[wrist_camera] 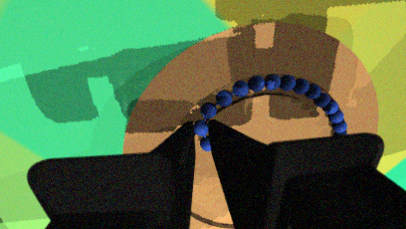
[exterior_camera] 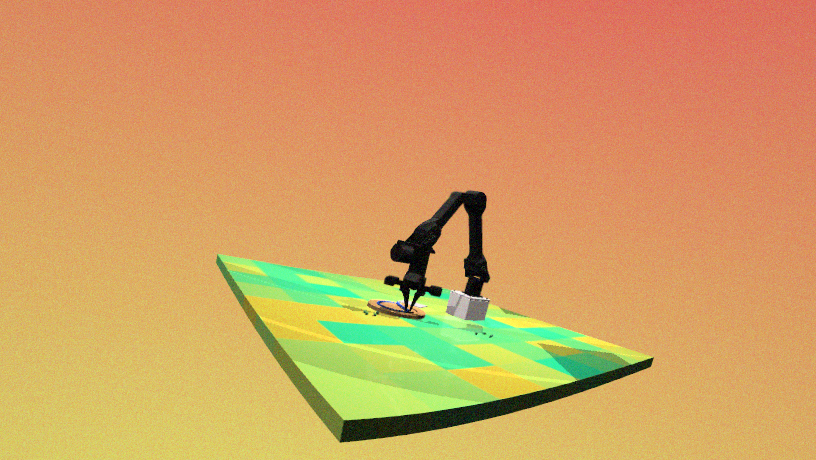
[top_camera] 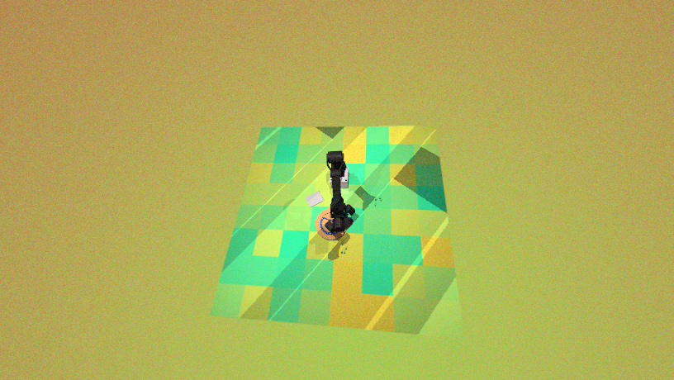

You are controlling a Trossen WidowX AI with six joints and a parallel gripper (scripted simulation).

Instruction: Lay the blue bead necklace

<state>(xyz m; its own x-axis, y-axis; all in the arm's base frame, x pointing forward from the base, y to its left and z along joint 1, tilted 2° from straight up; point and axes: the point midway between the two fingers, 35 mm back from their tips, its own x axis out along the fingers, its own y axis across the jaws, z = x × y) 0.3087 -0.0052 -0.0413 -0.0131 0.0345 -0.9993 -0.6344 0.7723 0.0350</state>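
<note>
Right now the round bead board is 60 mm to the right of my gripper tip and 10 mm below it. Round my gripper tip: flat grey piece 180 mm behind, 170 mm to the right, 10 mm below.
</note>
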